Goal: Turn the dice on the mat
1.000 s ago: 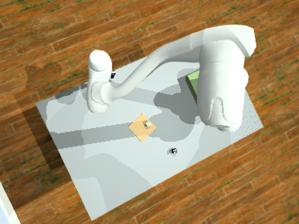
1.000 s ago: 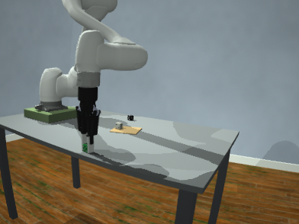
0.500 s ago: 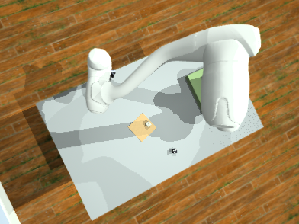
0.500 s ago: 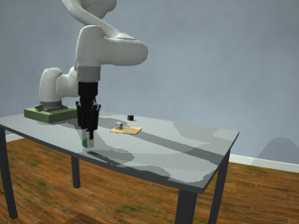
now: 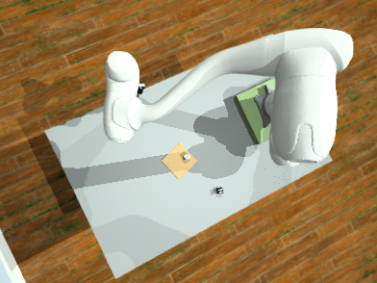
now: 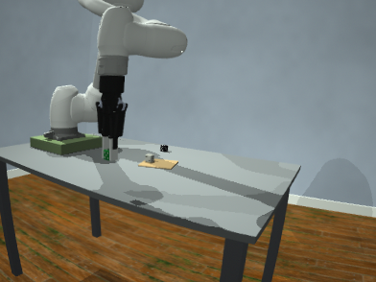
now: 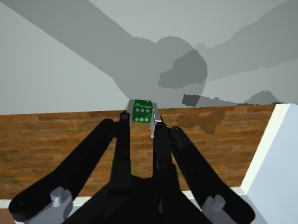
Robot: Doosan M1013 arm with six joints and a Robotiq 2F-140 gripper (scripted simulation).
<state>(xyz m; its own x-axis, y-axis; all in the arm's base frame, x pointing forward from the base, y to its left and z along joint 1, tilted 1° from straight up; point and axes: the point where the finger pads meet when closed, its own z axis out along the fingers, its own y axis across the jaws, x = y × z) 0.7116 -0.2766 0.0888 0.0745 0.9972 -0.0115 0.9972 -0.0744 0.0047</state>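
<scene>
The tan mat lies 12 cm behind my hand, 38 cm to the left of it and 13 cm below it. The rest, counted from my hand: green die: 2 cm below; white die: 16 cm behind, 37 cm to the left, 11 cm below; black die: 27 cm behind, 61 cm to the left, 12 cm below.
</scene>
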